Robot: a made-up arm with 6 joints.
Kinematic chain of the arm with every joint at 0, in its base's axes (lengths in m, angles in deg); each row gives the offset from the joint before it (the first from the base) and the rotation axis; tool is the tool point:
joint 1: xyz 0 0 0.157 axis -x
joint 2: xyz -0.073 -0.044 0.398 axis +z
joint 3: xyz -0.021 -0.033 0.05 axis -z
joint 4: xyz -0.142 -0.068 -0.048 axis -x
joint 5: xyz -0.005 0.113 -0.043 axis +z
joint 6: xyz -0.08 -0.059 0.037 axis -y
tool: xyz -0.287 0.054 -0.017
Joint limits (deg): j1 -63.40..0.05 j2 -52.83..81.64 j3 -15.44..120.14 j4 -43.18..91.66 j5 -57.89..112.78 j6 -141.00..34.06
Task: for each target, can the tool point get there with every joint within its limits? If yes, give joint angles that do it. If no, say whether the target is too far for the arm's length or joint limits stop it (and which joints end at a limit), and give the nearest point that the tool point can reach.
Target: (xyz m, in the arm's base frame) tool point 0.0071 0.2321 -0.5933
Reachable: no: joint limits stop it (at a limit: joint 1, joint 3, joint 4, joint 5) | nearest point -0.0130 -0.1769 -0.2420 | short by 0.540 m
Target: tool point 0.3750 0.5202 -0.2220
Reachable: no: joint limits stop it (at a limit: joint 1, joint 2, joint 4) | nearest point 0.1507 0.2591 0.1668 | short by 0.519 m
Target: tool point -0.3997 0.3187 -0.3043
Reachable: no: joint limits stop it (at a limit: joint 1, joint 2, joint 5) | nearest point -0.3338 0.2352 0.1358 | short by 0.453 m
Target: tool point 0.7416 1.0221 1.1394
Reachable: no: too far | nearest point 0.1930 0.3351 0.7645 | short by 0.956 m
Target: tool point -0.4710 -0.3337 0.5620
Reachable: yes | joints -58.42 63.53 87.02 14.66 1.36 -30.67
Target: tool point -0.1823 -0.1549 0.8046
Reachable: yes | joints -14.84 -36.51 44.24 -21.72 -2.01 -123.06
